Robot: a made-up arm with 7 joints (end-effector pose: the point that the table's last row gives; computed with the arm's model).
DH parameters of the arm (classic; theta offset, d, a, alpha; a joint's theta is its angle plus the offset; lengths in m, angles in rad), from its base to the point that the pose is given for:
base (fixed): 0 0.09 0 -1.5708
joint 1: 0 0.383 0.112 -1.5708
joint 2: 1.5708 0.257 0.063 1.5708
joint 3: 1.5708 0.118 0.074 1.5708
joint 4: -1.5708 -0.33 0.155 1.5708
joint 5: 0 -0.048 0.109 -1.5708
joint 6: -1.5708 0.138 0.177 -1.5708
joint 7: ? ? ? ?
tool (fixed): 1.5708 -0.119 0 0
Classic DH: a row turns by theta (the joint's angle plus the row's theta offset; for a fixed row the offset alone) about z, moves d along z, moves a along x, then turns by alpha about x.
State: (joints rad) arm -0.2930 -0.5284 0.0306 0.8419 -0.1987 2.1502 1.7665
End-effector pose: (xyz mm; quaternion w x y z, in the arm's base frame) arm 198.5 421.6 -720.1 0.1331 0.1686 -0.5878 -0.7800
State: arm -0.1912 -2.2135 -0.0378 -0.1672 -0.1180 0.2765 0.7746
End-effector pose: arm 226.6 235.4 -69.8 0.4350 -0.2285 -0.4198 0.7631
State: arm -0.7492 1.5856 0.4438 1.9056 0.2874 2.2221 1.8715
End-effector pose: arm 582.3 -47.7 -208.8 0.9208 0.0044 0.2474 0.3014
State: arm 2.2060 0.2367 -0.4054 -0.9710 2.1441 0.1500 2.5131
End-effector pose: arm -591.0 527.3 -117.0 0.7070 0.2176 0.2839 0.6101
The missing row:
joint 7: -1.5708 -0.028 0.055 -1.5708
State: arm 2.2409 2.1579 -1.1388 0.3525 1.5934 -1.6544 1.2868
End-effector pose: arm -524.1 170.7 539.8 0.6656 -0.4705 -0.5336 -0.2257
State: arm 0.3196 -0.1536 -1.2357 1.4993 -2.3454 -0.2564 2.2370
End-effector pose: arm -239.8 129.8 -692.9 0.6766 -0.5187 0.1613 -0.4972
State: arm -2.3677 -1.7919 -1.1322 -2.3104 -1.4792 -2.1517 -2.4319
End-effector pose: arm 371.3 418.4 306.1 0.6307 -0.6410 0.3977 -0.1822
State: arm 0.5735 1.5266 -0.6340 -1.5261 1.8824 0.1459 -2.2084
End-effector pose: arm 34.3 119.3 -355.5 0.2398 -0.8698 0.1619 0.3997
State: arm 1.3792 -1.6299 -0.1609 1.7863 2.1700 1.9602 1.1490
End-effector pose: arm -148.4 527.5 167.4 0.0643 -0.7487 0.6359 0.1757
